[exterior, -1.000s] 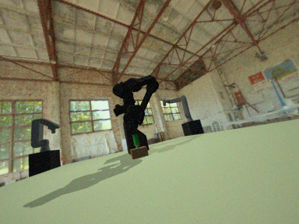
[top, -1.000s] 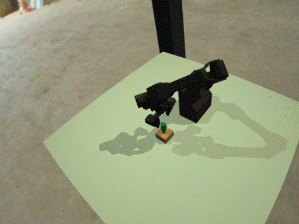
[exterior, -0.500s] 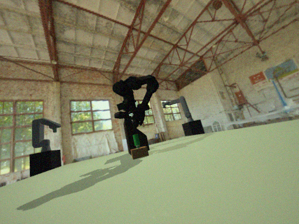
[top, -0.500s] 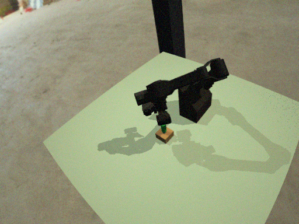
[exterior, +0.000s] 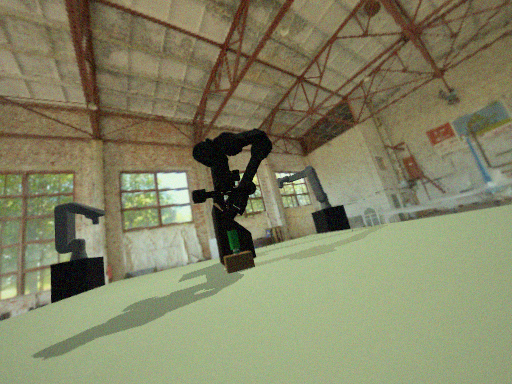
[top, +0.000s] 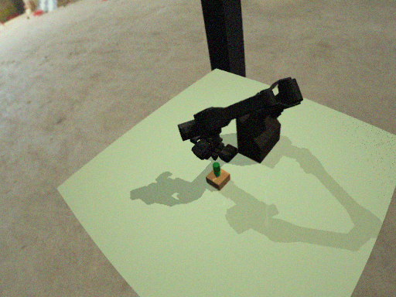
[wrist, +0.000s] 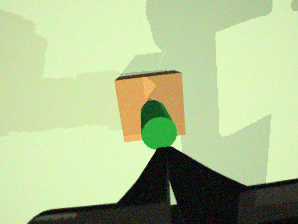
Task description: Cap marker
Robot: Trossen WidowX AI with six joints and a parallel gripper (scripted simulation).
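Right now the green cap is 60 mm below my gripper tip. Also, from my gripper tip: marker 70 mm below; holder block 120 mm below.
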